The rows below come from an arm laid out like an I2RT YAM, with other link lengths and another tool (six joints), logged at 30 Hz.
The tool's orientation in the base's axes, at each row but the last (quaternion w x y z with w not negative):
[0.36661, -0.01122, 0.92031, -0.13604]
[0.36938, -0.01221, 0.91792, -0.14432]
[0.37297, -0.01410, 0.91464, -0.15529]
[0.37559, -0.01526, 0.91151, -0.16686]
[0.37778, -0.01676, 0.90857, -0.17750]
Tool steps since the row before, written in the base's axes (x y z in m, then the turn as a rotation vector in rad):
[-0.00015, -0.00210, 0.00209, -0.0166, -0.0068, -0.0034]
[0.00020, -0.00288, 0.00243, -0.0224, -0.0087, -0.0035]
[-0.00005, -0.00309, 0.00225, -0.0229, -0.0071, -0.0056]
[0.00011, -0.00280, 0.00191, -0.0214, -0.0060, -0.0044]
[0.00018, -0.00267, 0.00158, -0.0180, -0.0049, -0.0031]
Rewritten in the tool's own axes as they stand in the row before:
[-0.00104, -0.00257, -0.00104, 0.0152, -0.0070, -0.0072]
[-0.00141, -0.00341, -0.00079, 0.0198, -0.0093, -0.0106]
[-0.00105, -0.00361, -0.00070, 0.0213, -0.0072, -0.0100]
[-0.00095, -0.00323, -0.00037, 0.0193, -0.0064, -0.0101]
[-0.00076, -0.00301, -0.00008, 0.0158, -0.0054, -0.0089]

